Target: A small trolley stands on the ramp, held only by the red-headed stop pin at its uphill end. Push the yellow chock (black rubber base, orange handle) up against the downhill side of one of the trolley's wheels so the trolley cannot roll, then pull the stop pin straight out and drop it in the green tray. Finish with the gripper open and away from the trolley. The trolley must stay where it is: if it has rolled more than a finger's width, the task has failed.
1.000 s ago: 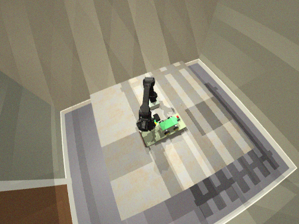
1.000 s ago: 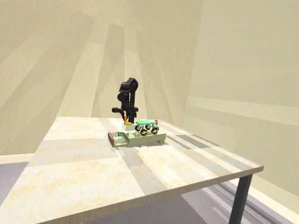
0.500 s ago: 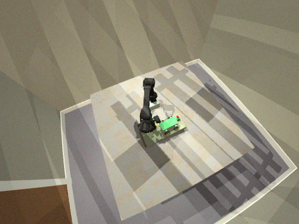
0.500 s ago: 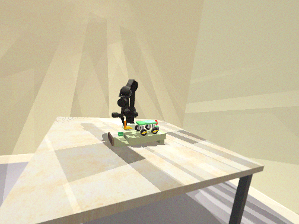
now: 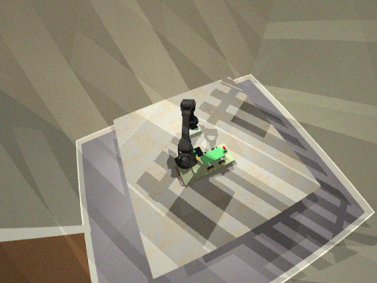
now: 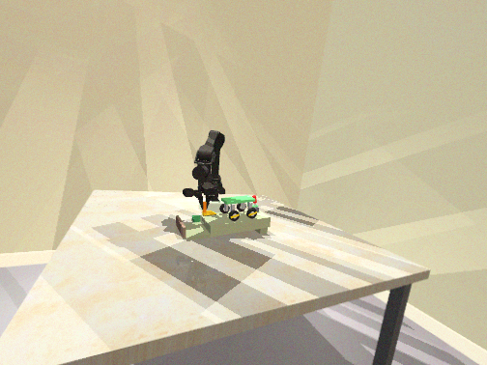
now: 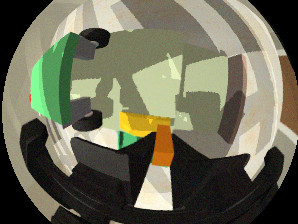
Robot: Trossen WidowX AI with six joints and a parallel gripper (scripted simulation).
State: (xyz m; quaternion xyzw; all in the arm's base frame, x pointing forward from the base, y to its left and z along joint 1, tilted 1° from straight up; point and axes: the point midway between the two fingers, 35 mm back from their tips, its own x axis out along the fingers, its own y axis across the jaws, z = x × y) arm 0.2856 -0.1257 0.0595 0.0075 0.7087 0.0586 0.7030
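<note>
The red-headed stop pin lies 25 cm to the left of my gripper tip, 4 cm above it and 2 cm ahead of it. The rest, counted from my gripper tip: green tray (9 cm below, 8 cm behind, 3 cm to the left); brown stop plate (11 cm to the right, 6 cm below, 6 cm ahead); yellow chock (2 cm to the left, 1 cm below).
</note>
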